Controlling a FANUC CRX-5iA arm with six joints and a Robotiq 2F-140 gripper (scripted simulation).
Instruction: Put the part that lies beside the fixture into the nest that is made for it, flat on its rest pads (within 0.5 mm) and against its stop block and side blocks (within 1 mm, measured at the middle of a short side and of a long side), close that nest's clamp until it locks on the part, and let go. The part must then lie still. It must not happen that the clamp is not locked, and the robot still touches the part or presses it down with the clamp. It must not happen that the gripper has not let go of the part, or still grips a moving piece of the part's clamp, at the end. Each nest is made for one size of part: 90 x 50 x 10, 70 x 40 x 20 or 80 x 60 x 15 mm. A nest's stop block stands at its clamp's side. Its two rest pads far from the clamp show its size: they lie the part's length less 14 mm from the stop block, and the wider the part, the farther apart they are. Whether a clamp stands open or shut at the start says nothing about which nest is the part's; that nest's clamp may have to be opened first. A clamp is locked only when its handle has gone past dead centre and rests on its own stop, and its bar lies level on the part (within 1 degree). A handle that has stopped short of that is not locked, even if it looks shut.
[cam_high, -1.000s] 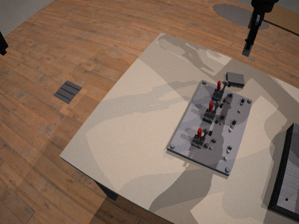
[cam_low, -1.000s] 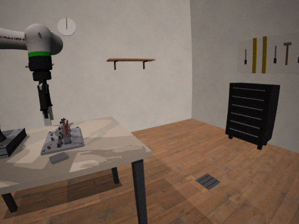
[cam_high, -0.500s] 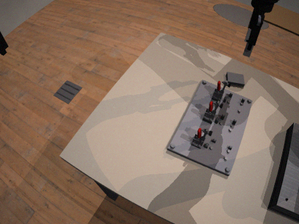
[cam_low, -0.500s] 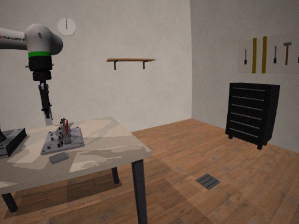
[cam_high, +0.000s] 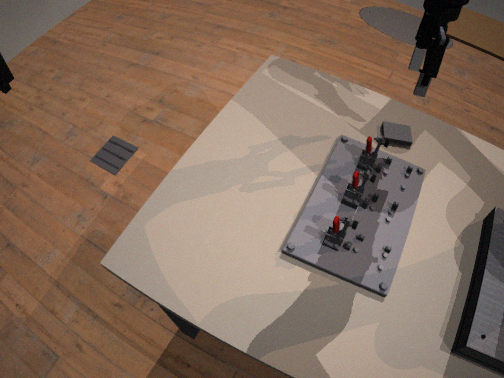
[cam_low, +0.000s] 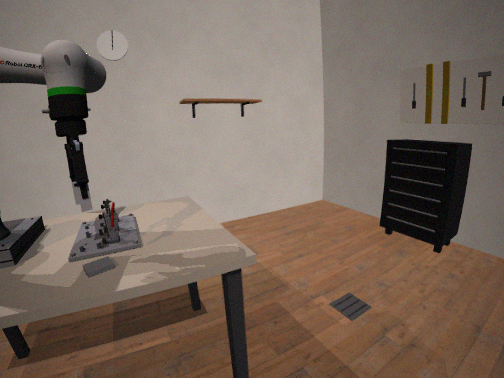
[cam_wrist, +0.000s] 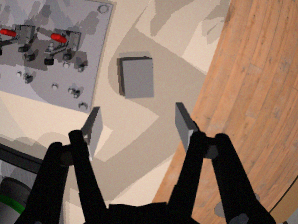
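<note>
Now: the part 21 cm below my hand. Round my hand: grey fixture plate 1 cm ahead, 26 cm to the left, 21 cm below.
</note>
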